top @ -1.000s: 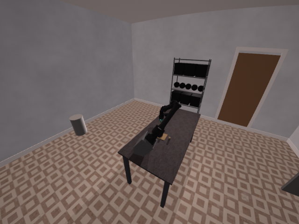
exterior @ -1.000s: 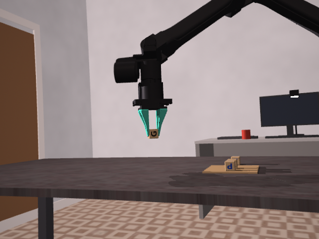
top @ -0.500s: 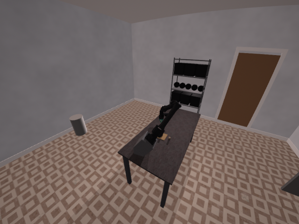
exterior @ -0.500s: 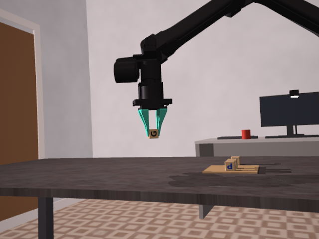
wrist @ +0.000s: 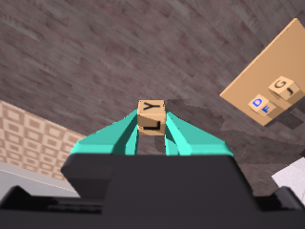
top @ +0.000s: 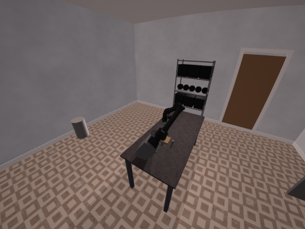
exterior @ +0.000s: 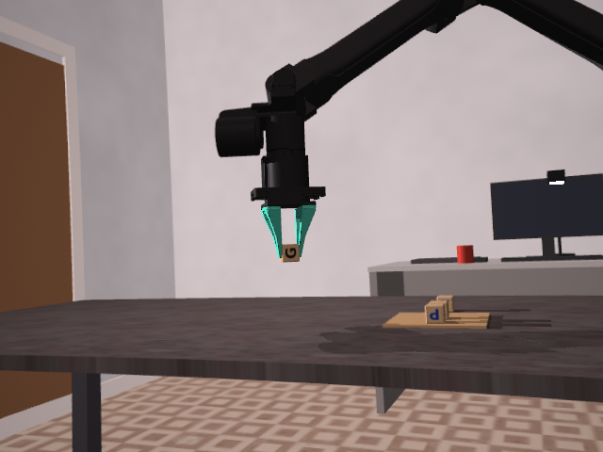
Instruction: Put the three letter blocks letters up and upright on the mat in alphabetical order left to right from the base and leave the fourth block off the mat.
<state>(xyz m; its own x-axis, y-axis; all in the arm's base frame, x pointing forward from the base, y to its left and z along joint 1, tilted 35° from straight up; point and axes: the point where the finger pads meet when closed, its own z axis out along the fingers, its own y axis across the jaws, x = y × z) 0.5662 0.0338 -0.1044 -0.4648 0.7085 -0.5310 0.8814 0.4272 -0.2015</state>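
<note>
My hand is 20 cm past the mat, 11 cm above it and 10 cm to the left of it. Round my hand: block: 22 cm to the right, 20 cm behind, 10 cm below.
</note>
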